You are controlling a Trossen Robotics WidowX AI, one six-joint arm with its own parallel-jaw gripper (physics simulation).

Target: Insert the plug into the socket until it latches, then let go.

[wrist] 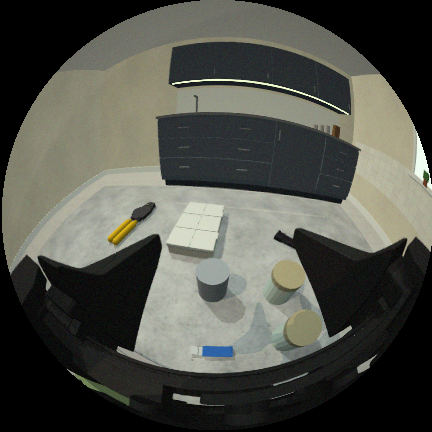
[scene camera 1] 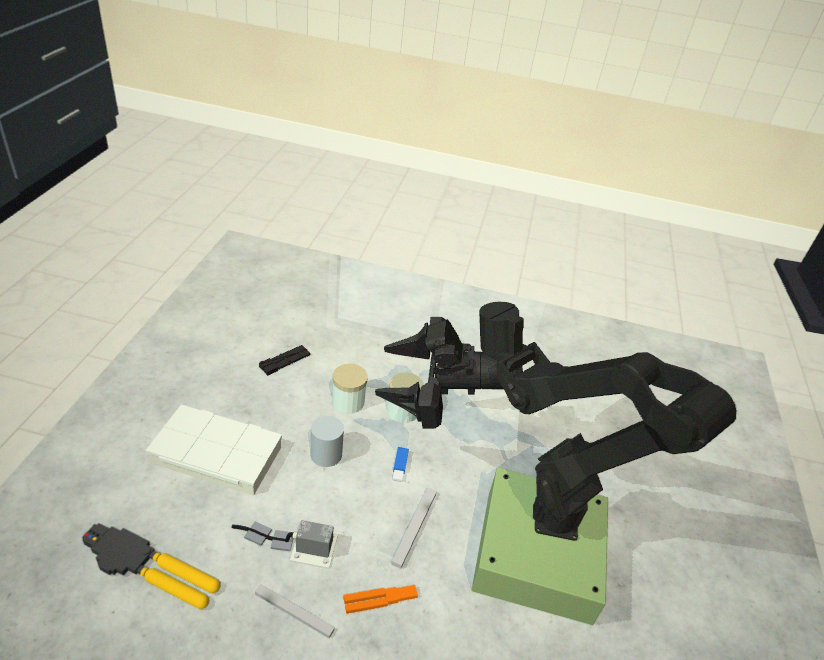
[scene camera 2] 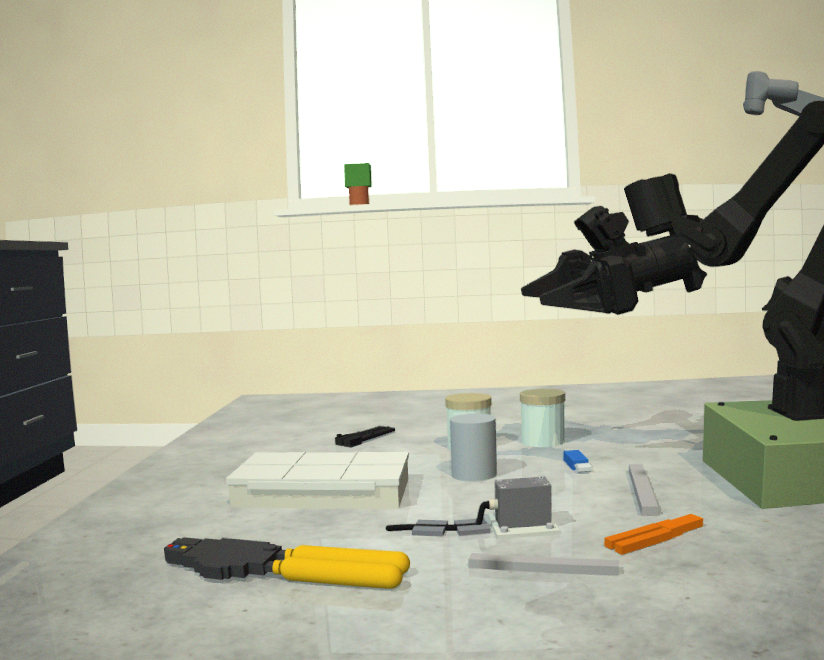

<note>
The gripper is open, holding nothing. Also in view: a grey cylinder. On the table rests an orange tool. Further things: a grey socket box and a white tiled block.
The gripper is seen too in the wrist view and in scene camera 1.
</note>
